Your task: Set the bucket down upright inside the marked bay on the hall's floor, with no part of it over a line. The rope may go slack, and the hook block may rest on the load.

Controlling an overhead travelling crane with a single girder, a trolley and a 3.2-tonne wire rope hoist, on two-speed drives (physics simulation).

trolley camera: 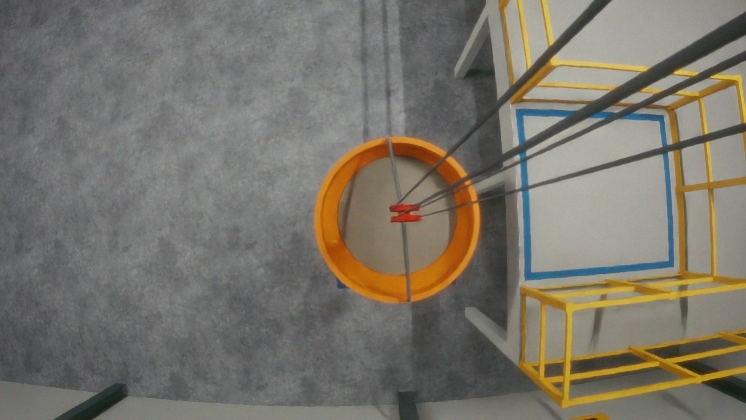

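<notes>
The orange bucket is seen from above near the middle of the trolley camera view, upright, with its grey inner floor showing. A thin grey bail runs across its mouth. The red hook block, my gripper, is over the bucket's mouth at the bail and holds the bucket; the hook itself is too small to see. The hoist ropes run from the block to the upper right. Small blue pieces of the marked bay's line show at the bucket's lower left and lower right edges. The bucket hides the rest of the bay. The gap under the bucket cannot be judged.
To the right stands a raised pale platform with a blue rectangle on its top and yellow railings around it. Its pale legs slant out to the left. Dark posts stand along the pale strip at the bottom edge.
</notes>
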